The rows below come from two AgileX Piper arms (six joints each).
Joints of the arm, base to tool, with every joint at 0 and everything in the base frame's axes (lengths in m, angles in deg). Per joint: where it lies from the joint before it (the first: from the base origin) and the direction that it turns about. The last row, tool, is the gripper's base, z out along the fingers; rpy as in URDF.
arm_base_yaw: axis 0 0 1 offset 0.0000 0.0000 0.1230
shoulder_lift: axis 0 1 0 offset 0.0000 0.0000 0.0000
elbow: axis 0 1 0 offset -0.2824 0.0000 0.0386
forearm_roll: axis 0.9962 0 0.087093 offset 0.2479 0.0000 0.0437
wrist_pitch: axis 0 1 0 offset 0.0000 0.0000 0.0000
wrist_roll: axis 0.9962 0 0.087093 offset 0.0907 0.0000 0.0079
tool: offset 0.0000 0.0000 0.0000 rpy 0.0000 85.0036 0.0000
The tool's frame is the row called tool.
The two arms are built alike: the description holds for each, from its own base.
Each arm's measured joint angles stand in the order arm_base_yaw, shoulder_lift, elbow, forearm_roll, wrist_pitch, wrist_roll.
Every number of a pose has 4 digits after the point. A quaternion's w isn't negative.
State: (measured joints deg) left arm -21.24 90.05 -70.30 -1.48 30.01 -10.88; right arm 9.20 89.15 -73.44 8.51 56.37 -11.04
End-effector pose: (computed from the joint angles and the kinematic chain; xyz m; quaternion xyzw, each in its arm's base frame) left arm 0.3272 -0.1285 0.2986 0.0755 0.9199 -0.1162 0.3667; right arm 0.3145 0.0623 0.2978 -0.1442 0.9671 0.0655 0.1992
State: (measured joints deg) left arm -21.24 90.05 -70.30 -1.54 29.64 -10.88; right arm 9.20 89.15 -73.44 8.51 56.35 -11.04
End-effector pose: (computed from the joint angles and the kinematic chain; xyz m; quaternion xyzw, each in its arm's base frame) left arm 0.3276 -0.1286 0.2990 0.0751 0.9187 -0.1174 0.3695; right arm 0.3146 0.0623 0.2978 -0.1442 0.9671 0.0655 0.1994
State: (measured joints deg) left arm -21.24 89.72 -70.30 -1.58 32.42 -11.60; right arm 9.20 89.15 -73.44 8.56 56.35 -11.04
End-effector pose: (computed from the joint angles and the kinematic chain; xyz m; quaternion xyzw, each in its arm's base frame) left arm 0.3237 -0.1273 0.2980 0.0701 0.9272 -0.1146 0.3496; right arm 0.3146 0.0624 0.2979 -0.1440 0.9670 0.0659 0.1994
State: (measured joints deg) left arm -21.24 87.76 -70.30 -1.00 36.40 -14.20; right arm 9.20 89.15 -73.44 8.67 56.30 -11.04
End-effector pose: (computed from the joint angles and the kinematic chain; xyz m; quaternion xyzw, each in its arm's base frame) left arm 0.3138 -0.1230 0.3054 0.0527 0.9347 -0.1139 0.3324; right arm 0.3146 0.0625 0.2979 -0.1436 0.9670 0.0668 0.1998
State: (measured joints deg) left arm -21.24 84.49 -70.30 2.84 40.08 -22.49; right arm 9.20 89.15 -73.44 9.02 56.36 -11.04
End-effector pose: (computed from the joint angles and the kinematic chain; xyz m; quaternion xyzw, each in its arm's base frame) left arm 0.3009 -0.1139 0.3205 0.0020 0.9373 -0.1095 0.3309; right arm 0.3145 0.0630 0.2979 -0.1425 0.9670 0.0696 0.1993
